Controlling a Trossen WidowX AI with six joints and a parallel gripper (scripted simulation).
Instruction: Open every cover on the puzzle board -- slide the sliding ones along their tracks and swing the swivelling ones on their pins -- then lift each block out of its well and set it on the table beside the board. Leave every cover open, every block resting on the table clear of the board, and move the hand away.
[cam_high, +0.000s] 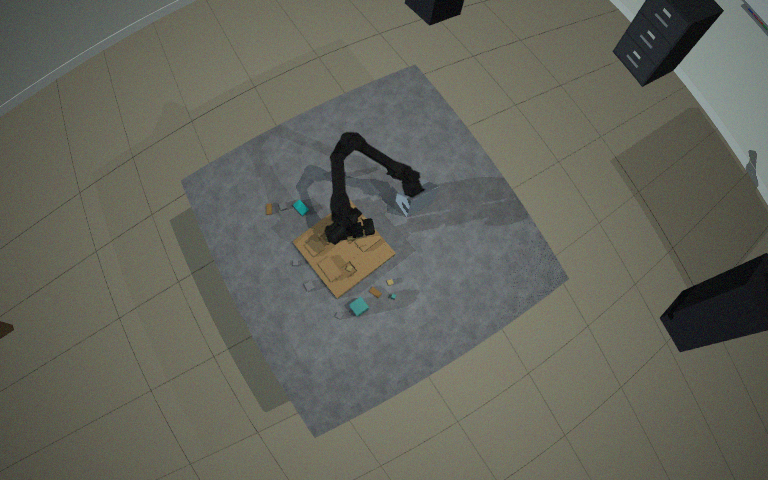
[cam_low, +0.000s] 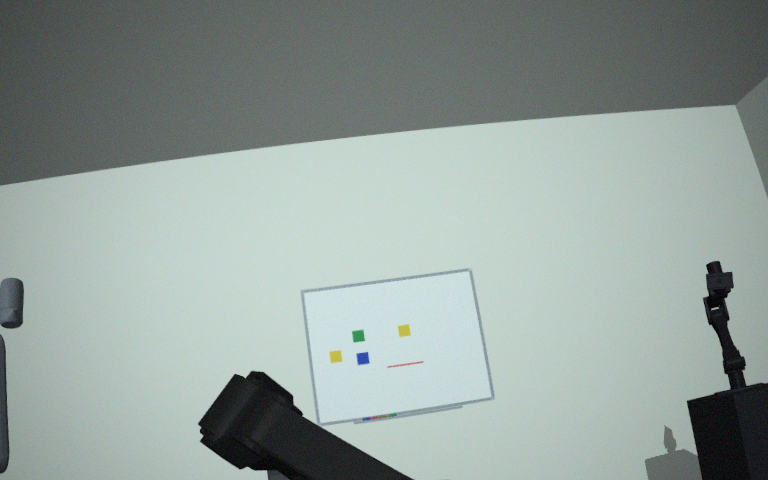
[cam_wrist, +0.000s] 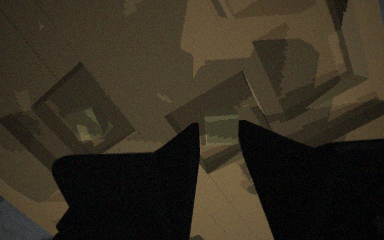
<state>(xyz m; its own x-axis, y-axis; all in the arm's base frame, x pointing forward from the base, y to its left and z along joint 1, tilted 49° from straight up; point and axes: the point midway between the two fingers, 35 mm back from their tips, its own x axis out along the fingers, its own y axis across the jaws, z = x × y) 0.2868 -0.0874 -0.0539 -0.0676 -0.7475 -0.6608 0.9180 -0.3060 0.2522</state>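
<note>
My gripper tip is now 50 mm short of the tan puzzle board. Also, from my gripper tip: tiny teal cube (300 mm to the left, 10 mm behind); then purple block (260 mm to the right, 110 mm behind); then orange block (240 mm to the left, 40 mm ahead, 10 mm below).
</note>
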